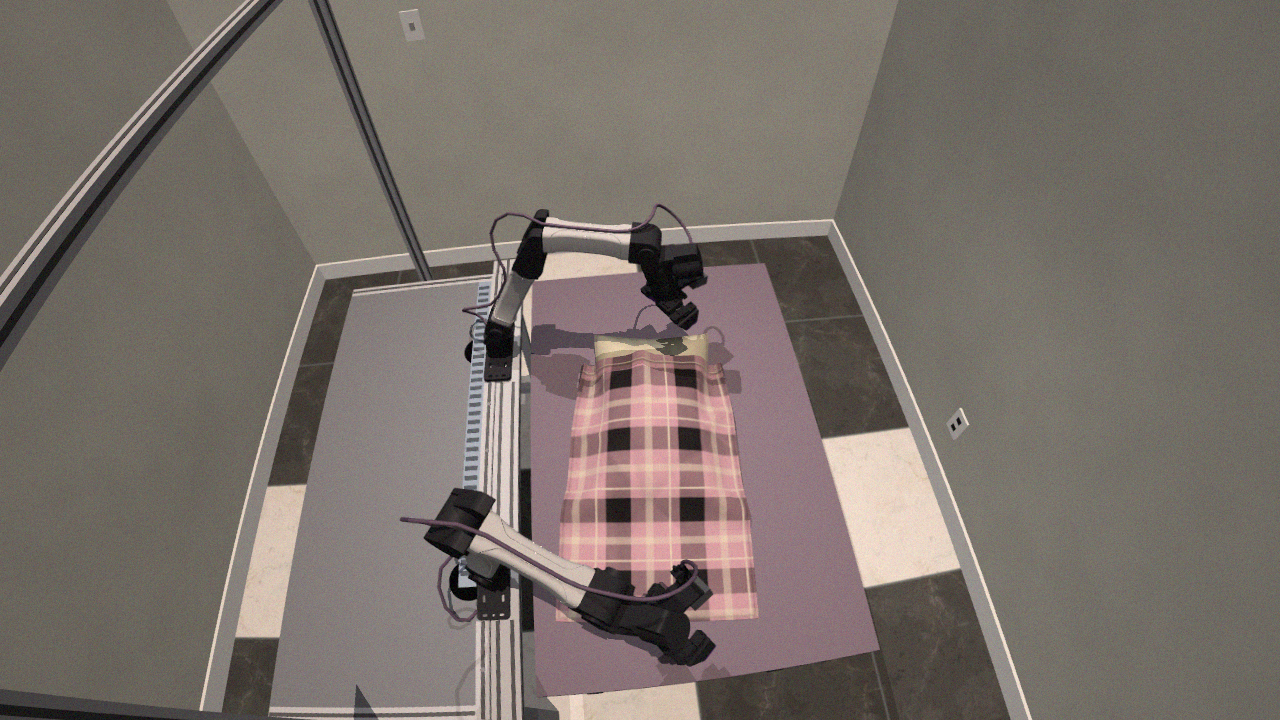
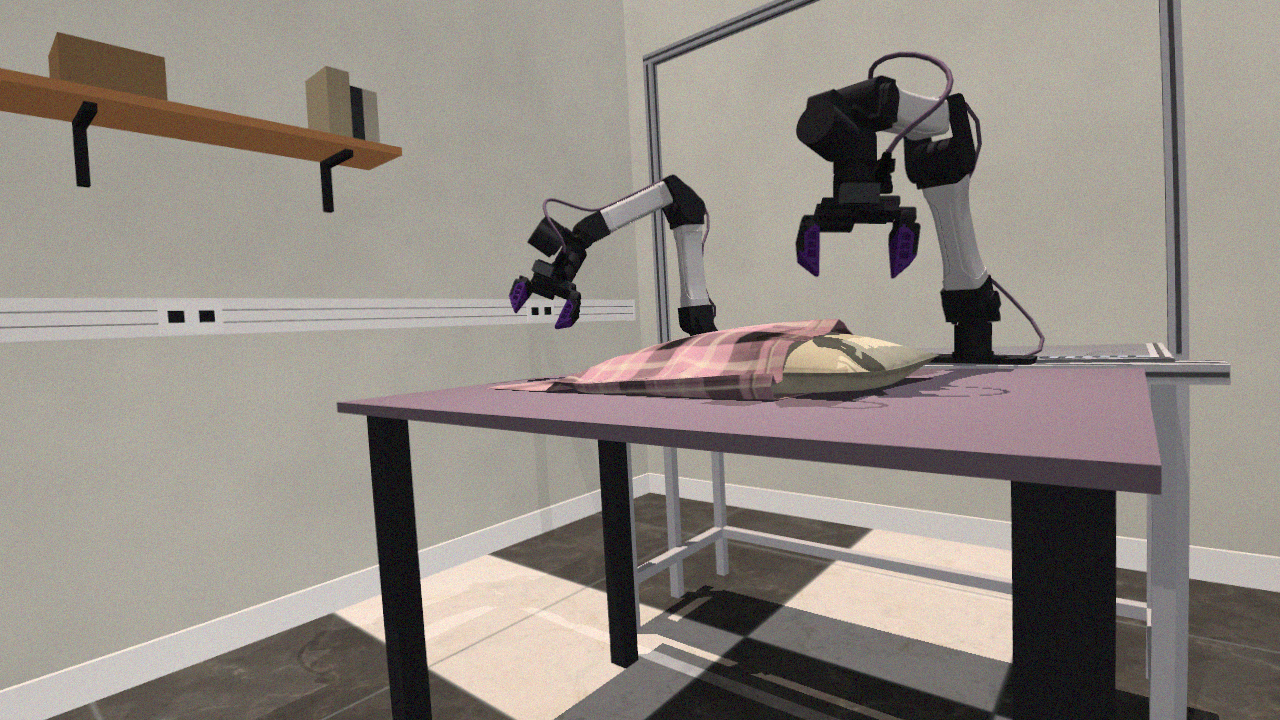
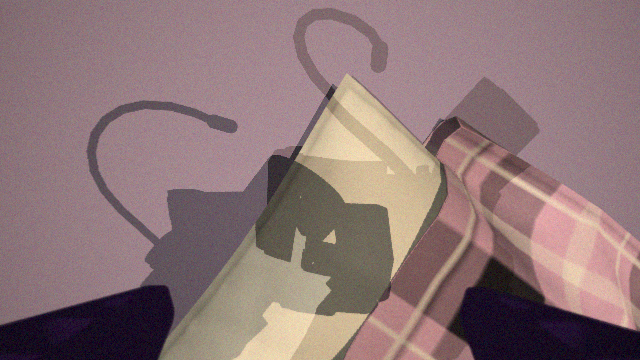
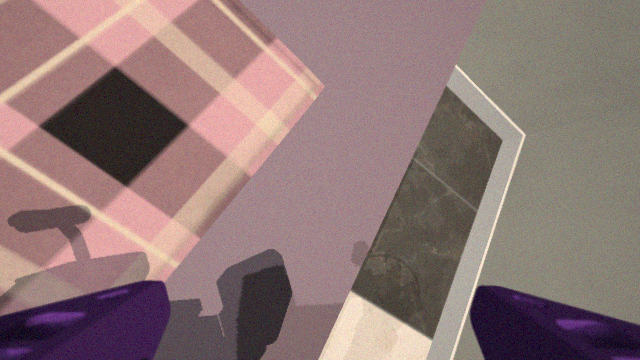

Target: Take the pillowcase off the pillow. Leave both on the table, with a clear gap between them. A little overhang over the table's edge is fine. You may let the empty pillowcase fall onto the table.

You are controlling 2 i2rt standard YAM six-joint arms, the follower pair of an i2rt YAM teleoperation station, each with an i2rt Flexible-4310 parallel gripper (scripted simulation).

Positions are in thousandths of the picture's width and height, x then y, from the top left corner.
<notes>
In view: the left gripper (image 2: 668,384), the right gripper (image 2: 418,444) and a cream pillow (image 2: 652,503).
The cream pillow also shows in image 1 (image 1: 473,481) and in image 3 (image 3: 566,532). The left gripper shows as well in image 1 (image 1: 527,437) and in image 3 (image 3: 495,832). The right gripper shows as well in image 4 (image 4: 501,824).
</notes>
